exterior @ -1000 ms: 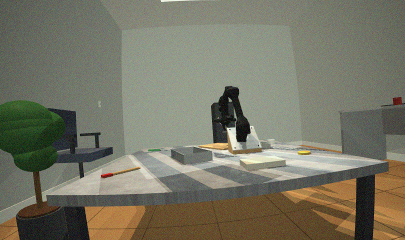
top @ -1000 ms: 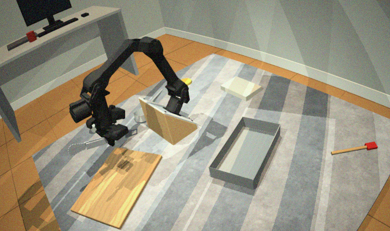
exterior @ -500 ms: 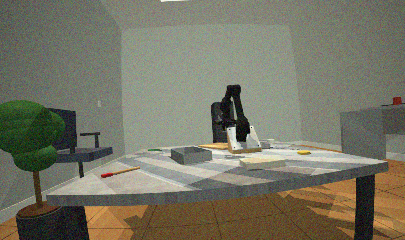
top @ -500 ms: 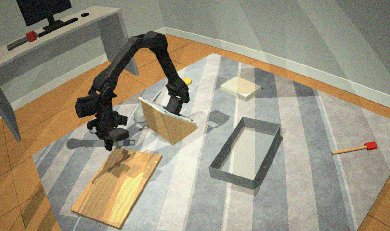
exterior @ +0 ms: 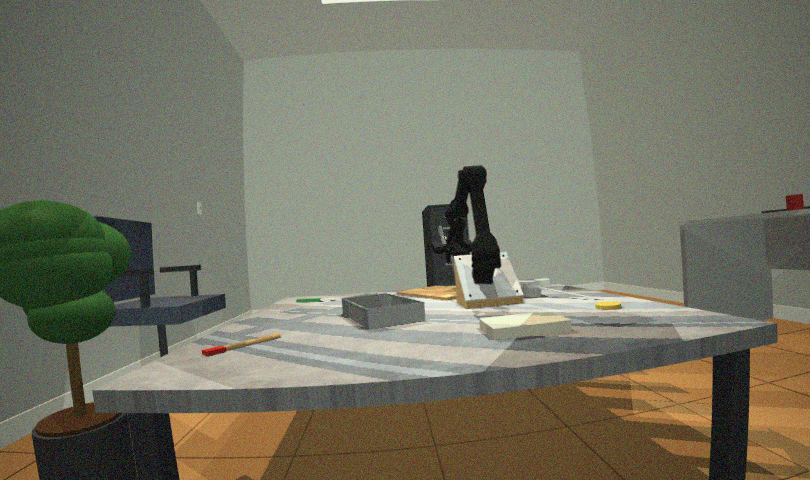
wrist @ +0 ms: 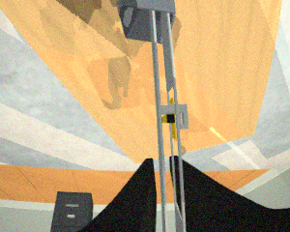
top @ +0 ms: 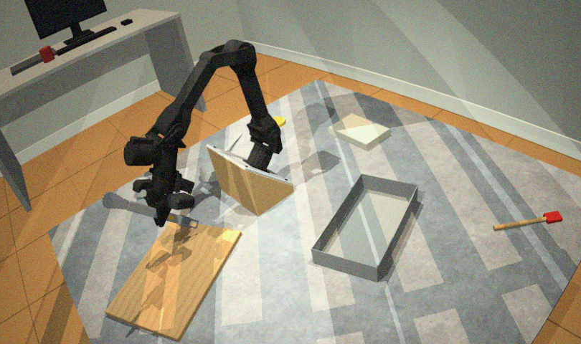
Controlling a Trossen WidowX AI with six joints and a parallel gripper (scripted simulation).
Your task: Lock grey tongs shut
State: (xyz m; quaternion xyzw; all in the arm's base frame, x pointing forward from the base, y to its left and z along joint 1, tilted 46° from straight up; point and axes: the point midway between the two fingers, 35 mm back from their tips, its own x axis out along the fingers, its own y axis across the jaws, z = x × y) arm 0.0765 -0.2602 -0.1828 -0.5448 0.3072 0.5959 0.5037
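Now: gripper tip 4 cm to the right of the yellow lock piece and 1 cm past it. Round my gripper tip: wooden board: 13 cm below, 4 cm ahead, 3 cm to the right; white cylinder: 40 cm behind, 12 cm below, 3 cm to the left; grey roasting tin: 44 cm to the left, 27 cm ahead, 11 cm below.
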